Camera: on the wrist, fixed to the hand. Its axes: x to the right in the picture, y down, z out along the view.
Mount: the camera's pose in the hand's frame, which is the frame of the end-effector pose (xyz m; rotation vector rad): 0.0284 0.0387 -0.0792 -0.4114 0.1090 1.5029
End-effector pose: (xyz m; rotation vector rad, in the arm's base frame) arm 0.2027 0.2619 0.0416 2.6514 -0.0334 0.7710
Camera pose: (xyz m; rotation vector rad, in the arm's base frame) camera 0.1814 0.2570 0.1316 1.7875 -2.0078 1.0695
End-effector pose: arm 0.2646 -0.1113 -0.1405 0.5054 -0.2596 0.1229
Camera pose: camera 0.3019 -0.0372 -0.1816 -0.2019 -0.5002 1.5206
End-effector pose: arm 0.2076 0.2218 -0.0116 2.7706 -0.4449 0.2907
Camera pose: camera 0.2094 0.2063 0.0797 1.5077 -2.1392 0.5472
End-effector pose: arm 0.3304 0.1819 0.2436 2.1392 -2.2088 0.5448
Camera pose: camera 0.2732 0.1751 0.3161 -0.0088 -3.0394 0.0998
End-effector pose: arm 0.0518 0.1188 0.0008 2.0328 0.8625 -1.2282
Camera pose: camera 0.1328 0.1622 0.0120 1.6588 -0.4253 -0.0591
